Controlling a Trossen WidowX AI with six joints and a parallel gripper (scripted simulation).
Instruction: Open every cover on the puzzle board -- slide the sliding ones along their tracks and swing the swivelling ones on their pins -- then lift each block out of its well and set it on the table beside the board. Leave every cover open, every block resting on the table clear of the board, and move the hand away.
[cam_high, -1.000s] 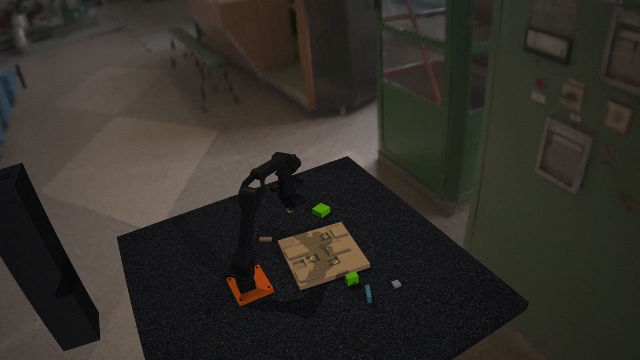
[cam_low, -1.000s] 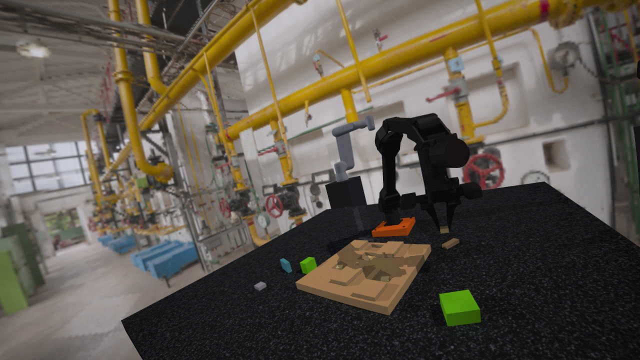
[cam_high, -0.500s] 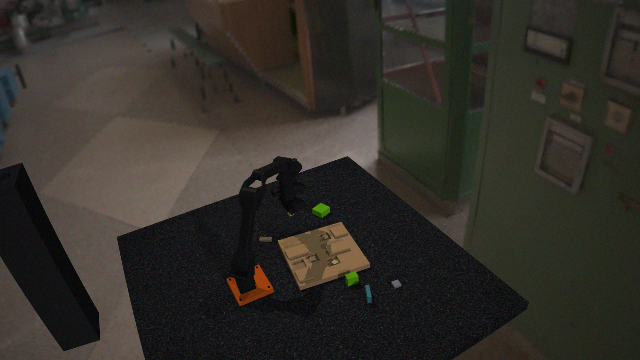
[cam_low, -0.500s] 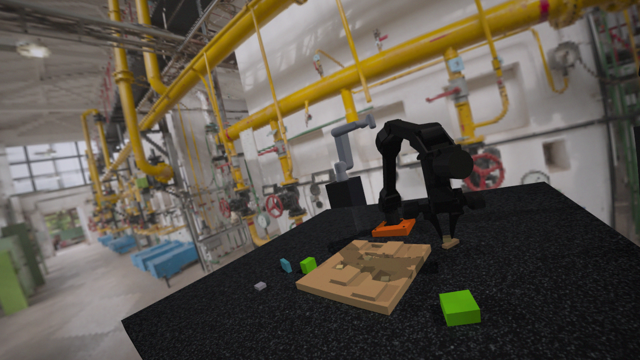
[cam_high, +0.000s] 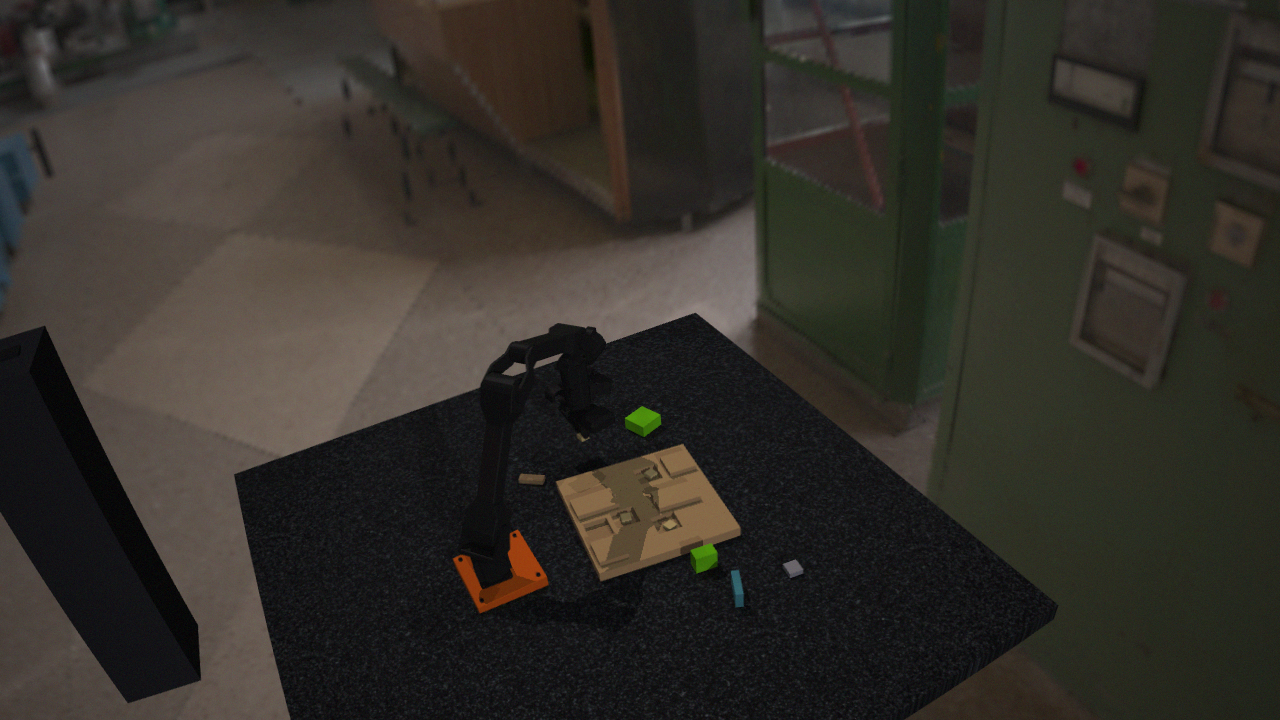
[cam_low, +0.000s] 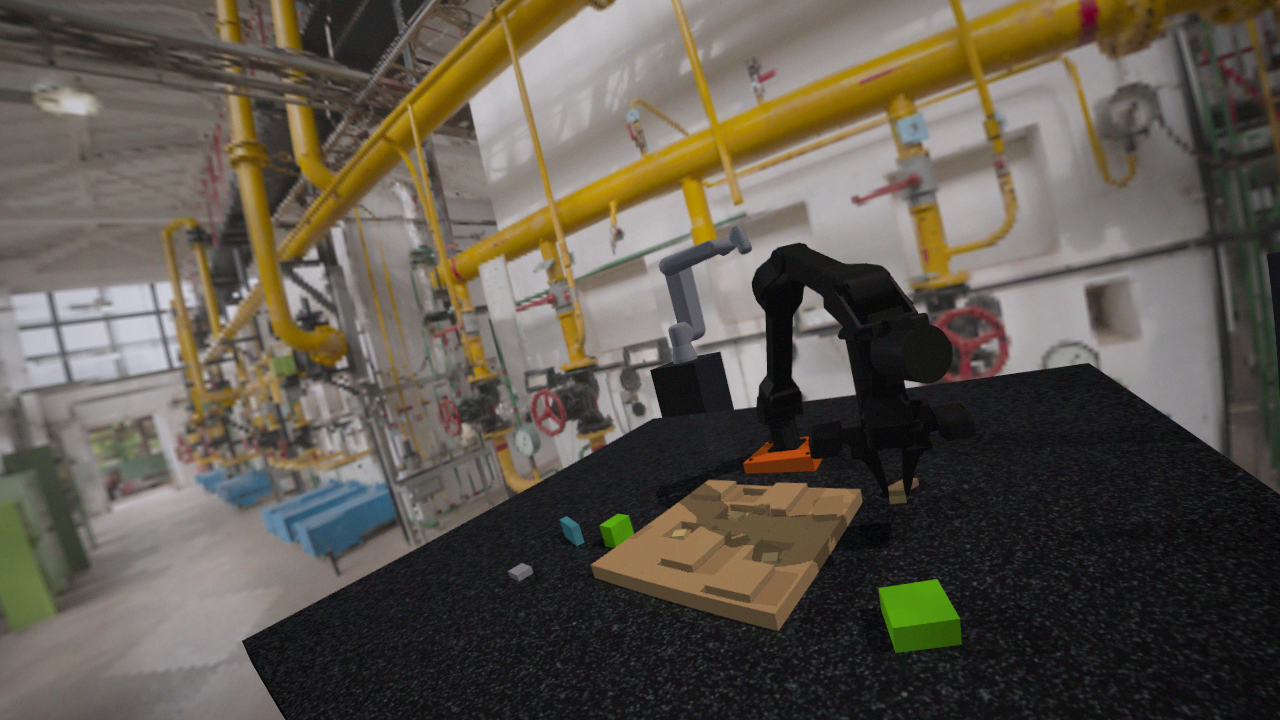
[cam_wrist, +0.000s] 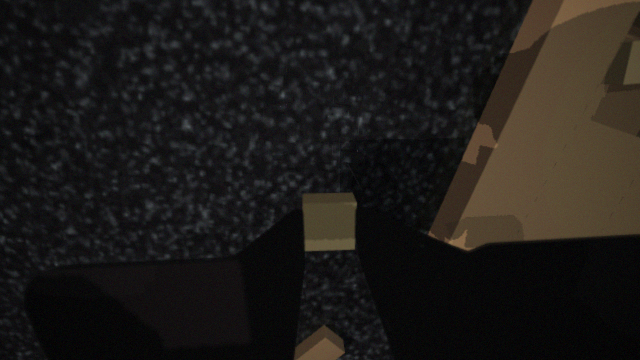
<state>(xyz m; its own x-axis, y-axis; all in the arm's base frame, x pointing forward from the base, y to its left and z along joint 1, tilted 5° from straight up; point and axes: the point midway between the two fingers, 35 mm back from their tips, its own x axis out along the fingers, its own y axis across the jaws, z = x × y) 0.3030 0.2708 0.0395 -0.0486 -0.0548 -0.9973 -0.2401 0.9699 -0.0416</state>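
My gripper tip is now 240 mm to the left of the tan puzzle board, 40 mm short of it and 40 mm above it. The rest, counted from my gripper tip: teal block (520 mm to the right, 90 mm ahead, 40 mm below); then small green cube (420 mm to the right, 80 mm ahead, 40 mm below); then large green block (160 mm ahead, 50 mm below, 40 mm to the left).
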